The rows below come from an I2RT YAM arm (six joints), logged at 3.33 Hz.
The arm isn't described. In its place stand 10 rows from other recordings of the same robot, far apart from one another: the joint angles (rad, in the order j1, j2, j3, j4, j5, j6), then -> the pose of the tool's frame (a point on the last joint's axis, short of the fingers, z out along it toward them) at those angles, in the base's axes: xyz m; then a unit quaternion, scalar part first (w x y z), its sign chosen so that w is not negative.
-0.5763, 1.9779, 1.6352, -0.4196, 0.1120, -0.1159 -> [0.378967 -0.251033 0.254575 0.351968 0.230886 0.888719 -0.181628]
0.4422, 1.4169, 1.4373, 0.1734, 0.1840, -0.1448 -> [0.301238 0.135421 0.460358 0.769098 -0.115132 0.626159 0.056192]
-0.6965, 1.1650, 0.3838, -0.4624, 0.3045, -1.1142 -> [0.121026 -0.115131 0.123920 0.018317 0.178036 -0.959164 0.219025]
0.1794, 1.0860, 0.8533, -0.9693, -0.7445, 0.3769 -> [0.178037 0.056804 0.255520 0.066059 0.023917 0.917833 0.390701]
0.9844, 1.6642, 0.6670, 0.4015, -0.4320, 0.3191 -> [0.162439 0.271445 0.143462 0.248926 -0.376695 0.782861 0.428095]
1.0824, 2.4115, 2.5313, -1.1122, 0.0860, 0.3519 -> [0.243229 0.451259 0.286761 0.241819 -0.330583 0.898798 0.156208]
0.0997, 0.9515, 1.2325, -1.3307, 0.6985, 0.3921 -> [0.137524 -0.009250 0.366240 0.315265 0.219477 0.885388 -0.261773]
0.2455, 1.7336, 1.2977, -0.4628, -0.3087, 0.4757 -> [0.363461 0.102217 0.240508 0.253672 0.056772 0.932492 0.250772]
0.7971, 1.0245, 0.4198, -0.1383, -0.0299, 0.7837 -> [0.138445 0.143247 0.175019 0.273201 -0.012146 0.915397 0.295402]
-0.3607, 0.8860, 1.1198, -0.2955, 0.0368, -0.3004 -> [0.174331 -0.067158 0.426353 0.643418 0.034556 0.727747 -0.234955]
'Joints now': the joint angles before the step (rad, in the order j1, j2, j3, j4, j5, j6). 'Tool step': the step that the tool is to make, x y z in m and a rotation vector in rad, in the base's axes. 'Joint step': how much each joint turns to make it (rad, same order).
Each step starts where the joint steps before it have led.
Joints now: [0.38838 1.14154 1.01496 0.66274 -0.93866 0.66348]
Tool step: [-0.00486 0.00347 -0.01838 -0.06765 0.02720 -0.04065]
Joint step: [0.02424 -0.04143 -0.04623 -0.14567 0.03517 -0.12427]
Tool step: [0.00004 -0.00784 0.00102 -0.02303 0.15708 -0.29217]
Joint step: [0.00155 -0.05009 0.04590 -0.29125 0.29337 -0.05910]
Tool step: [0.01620 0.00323 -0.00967 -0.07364 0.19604 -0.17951]
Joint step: [0.00895 0.05305 0.07530 -0.23396 0.18846 -0.00406]
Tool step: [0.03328 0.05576 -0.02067 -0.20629 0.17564 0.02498]
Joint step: [0.13348 0.23587 0.18785 -0.23498 0.12213 -0.08594]
